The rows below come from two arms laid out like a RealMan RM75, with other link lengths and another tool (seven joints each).
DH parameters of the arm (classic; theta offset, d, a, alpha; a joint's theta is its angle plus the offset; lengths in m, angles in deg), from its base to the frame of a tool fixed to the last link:
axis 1: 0 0.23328 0 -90
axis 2: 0 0 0 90
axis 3: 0 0.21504 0 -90
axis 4: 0 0 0 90
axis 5: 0 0.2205 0 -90
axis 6: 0 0 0 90
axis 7: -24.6 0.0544 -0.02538 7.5
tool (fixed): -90 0.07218 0 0
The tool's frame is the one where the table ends.
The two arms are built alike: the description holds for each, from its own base.
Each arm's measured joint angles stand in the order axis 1, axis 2, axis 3, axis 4, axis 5, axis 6, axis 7.
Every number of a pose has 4 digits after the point. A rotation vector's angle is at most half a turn.
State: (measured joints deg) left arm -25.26 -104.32 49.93 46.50 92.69 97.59 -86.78; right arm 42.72 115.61 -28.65 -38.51 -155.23 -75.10 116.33
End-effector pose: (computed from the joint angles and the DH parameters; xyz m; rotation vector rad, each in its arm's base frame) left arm -0.2542 0.3134 0.1260 1.0711 2.6086 0.9051; right arm 0.2605 0.3843 0.0628 -2.4410 -1.3719 -0.6902
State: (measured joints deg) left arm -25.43 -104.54 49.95 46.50 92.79 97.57 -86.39; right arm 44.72 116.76 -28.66 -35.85 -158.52 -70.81 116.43
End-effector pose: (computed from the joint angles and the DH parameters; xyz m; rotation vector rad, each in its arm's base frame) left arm -0.2532 0.3141 0.1245 1.0812 2.6031 0.9042; right arm 0.2575 0.3896 0.0454 -2.4402 -1.4086 -0.7465
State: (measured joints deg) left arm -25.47 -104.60 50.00 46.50 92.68 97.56 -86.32; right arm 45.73 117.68 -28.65 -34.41 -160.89 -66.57 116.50
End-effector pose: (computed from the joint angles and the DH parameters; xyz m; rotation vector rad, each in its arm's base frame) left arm -0.2526 0.3144 0.1240 1.0829 2.5999 0.9048; right arm 0.2579 0.3938 0.0357 -2.4190 -1.4259 -0.8161
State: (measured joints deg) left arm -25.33 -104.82 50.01 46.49 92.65 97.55 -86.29; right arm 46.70 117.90 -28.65 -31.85 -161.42 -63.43 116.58
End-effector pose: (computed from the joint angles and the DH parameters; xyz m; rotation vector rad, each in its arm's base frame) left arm -0.2530 0.3136 0.1226 1.0774 2.5987 0.9046; right arm 0.2570 0.3965 0.0258 -2.4117 -1.4283 -0.8335
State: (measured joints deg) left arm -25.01 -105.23 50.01 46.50 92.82 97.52 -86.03; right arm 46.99 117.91 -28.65 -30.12 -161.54 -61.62 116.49
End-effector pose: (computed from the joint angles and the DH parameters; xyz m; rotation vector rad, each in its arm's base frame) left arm -0.2544 0.3119 0.1199 1.0719 2.5996 0.9034; right arm 0.2584 0.3965 0.0200 -2.4125 -1.4254 -0.8407
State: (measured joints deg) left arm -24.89 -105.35 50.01 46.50 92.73 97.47 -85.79; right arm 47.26 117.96 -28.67 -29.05 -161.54 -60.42 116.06
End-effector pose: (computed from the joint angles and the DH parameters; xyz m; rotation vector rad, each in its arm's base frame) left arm -0.2548 0.3115 0.1193 1.0729 2.5971 0.9071; right arm 0.2583 0.3968 0.0160 -2.4066 -1.4333 -0.8451
